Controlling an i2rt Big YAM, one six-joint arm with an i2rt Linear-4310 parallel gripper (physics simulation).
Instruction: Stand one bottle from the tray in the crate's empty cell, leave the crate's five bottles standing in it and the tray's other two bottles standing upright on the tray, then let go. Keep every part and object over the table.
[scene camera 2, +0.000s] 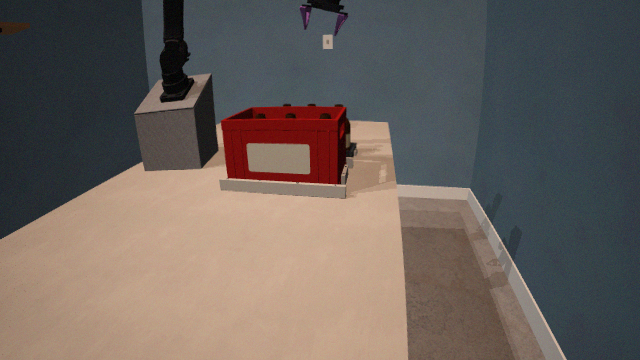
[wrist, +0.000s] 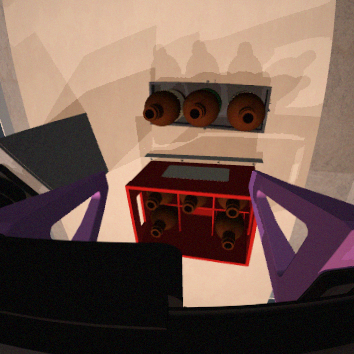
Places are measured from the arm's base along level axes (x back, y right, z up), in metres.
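Pixels of known places: gripper, fingertip midpoint: (scene camera 2: 319, 32) (wrist: 178, 178); arm's base, link origin: (scene camera 2: 177, 91) (wrist: 12, 182).
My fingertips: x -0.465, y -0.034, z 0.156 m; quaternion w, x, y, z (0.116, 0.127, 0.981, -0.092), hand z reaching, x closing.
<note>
For each thing: its top centre in the pictures, then the offset to it from my fingertips. "spot": a spot on its surface instead.
- red crate, top centre: (wrist: 188, 228) (scene camera 2: 287, 112) dy +0.218, dx +0.088, dz -0.219 m
- row's middle cell, surface spot: (wrist: 196, 235) spot: dy +0.303, dx +0.100, dz -0.292 m
The red crate (scene camera 2: 285, 131) (wrist: 242, 178) stands upright. In the wrist view, three brown bottles (wrist: 153, 201) (wrist: 190, 204) (wrist: 232, 206) stand in its row nearer the tray and two bottles (wrist: 162, 222) (wrist: 229, 236) in the outer cells of the other row; that row's middle cell (wrist: 196, 235) is empty. The tray (wrist: 224, 114) lies beyond the crate and holds three upright brown bottles (wrist: 162, 107) (wrist: 202, 107) (wrist: 246, 111). In the scene view the crate mostly hides the tray. My gripper (scene camera 2: 320, 32) (wrist: 178, 178) is open and empty, high above the crate and touching nothing.
A grey pedestal (scene camera 2: 170, 140) (wrist: 55, 150) carries the arm's base (scene camera 2: 175, 90), left of the crate. Low pale strips (scene camera 2: 282, 187) edge the crate's foot. The table's right edge (scene camera 2: 400, 225) drops to the floor. A blue wall (scene camera 2: 425, 90) stands behind.
</note>
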